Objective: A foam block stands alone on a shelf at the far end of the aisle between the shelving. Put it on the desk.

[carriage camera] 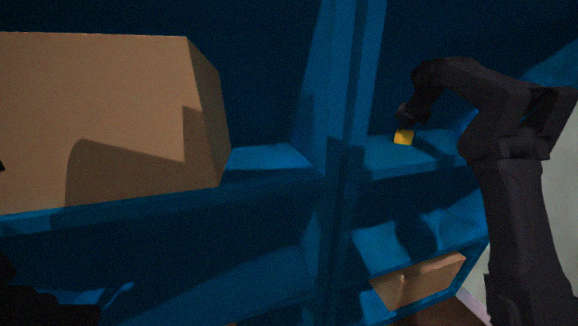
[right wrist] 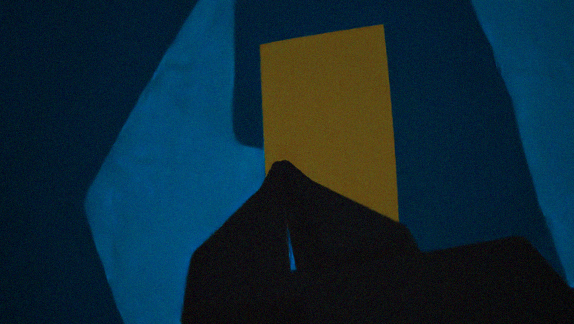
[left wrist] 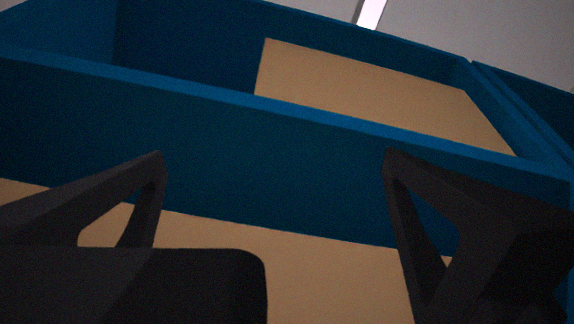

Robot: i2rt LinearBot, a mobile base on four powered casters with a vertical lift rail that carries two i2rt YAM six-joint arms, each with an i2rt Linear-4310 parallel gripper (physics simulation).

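Places are measured from the left arm's base along level axes (x back, y up, z left), in centimetres.
Where they show: left gripper, between the fingertips: [left wrist: 273, 161]; right gripper, between the fingertips: [carriage camera: 399, 129] [right wrist: 281, 173].
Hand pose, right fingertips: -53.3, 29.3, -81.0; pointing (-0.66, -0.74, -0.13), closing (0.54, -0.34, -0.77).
Each offset is from my right fingertips to the top centre of the thing, as dx, dy, dz. Level surfaces: height alone.
The yellow foam block {-0.4, -0.9, -2.7} [carriage camera: 404, 137] [right wrist: 330, 110] sits on a blue shelf {dy -5.4} [carriage camera: 390, 160] at the right in the carriage view. My right gripper [right wrist: 281, 173] is shut with nothing between its fingers; in the right wrist view its tips overlap the lower left part of the block's face, and the fingers hide the block's lower edge. In the carriage view the right gripper [carriage camera: 411, 125] is a dark shape just above the block. My left gripper [left wrist: 273, 161] is open and empty, in front of blue shelving and a cardboard box. The desk does not show in these views.
A big cardboard box {+23.4, +21.6, +86.8} [carriage camera: 100, 90] stands on the shelf at the left of the carriage view. A blue upright [carriage camera: 340, 210] separates it from the block's bay. A smaller cardboard box {-1.7, -69.8, -25.6} [carriage camera: 420, 280] lies on a lower shelf. More cardboard {+19.1, +67.3, +67.4} [left wrist: 370, 95] shows behind a blue shelf edge in the left wrist view.
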